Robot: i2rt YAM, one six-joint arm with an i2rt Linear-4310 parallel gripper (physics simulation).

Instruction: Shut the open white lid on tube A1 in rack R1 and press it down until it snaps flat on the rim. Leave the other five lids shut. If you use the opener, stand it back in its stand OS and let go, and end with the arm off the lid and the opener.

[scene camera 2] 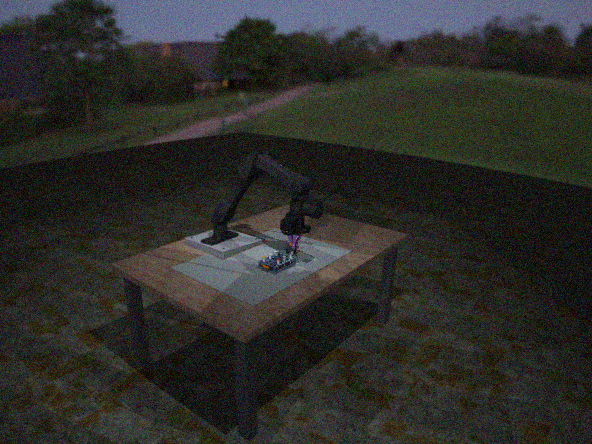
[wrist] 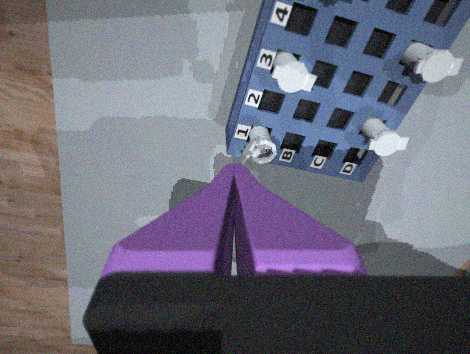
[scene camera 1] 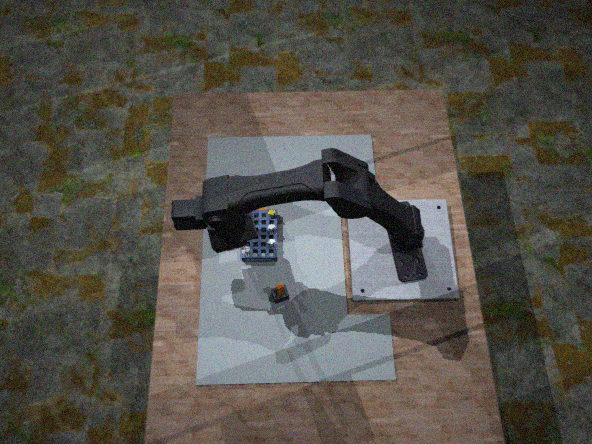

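Seen in the pictures: gripper, fingertip midpoint: (scene camera 2: pixel 294 249) (wrist: pixel 234 176) (scene camera 1: pixel 238 245); arm's base, origin of the base link: (scene camera 2: pixel 220 238) (scene camera 1: pixel 403 241).
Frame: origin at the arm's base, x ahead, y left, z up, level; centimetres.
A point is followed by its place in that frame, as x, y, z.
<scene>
Rack R1 (scene camera 1: pixel 260 260) @(35.7, -1.3, -1.4) (scene camera 2: pixel 270 269) @(35.1, -13.0, -1.2) (wrist: pixel 282 122) @(37.4, -4.1, 1.0) is blue and stands on the grey mat. Tube A1 (wrist: pixel 263 150) @(38.4, -3.0, 2.1) stands in its corner hole with its mouth uncovered. Its open lid (wrist: pixel 247 157) @(39.6, -3.9, 4.4) sticks out at the tube's left, mostly hidden by the fingertips. My gripper (wrist: pixel 234 176) @(40.1, -3.5, 5.2) (scene camera 2: pixel 295 249) @(40.1, -3.5, 5.2) is shut and empty, its purple tips close beside that lid; contact cannot be told. White lids on other tubes, at A3 (wrist: pixel 295 76) @(37.8, -7.1, 2.8), at D1 (wrist: pixel 388 143) @(32.5, -4.3, 2.8) and farther up column D (wrist: pixel 438 65) @(31.9, -8.1, 2.8), look shut. The orange opener (scene camera 1: pixel 281 289) @(31.9, 8.6, 5.1) stands in its dark stand (scene camera 1: pixel 279 298) @(32.6, 9.6, 1.1).
A yellow lid (scene camera 1: pixel 271 212) @(31.3, -11.8, 2.8) shows at the rack's far end. The grey mat (scene camera 1: pixel 220 360) @(48.0, 20.8, -2.1) lies on the wooden table (scene camera 1: pixel 425 400) @(4.1, 36.8, -2.3). The arm's base plate (scene camera 1: pixel 370 270) @(9.8, 5.9, -0.3) lies to the right of the mat. The arm reaches over the rack and hides part of it in scene camera 1.
</scene>
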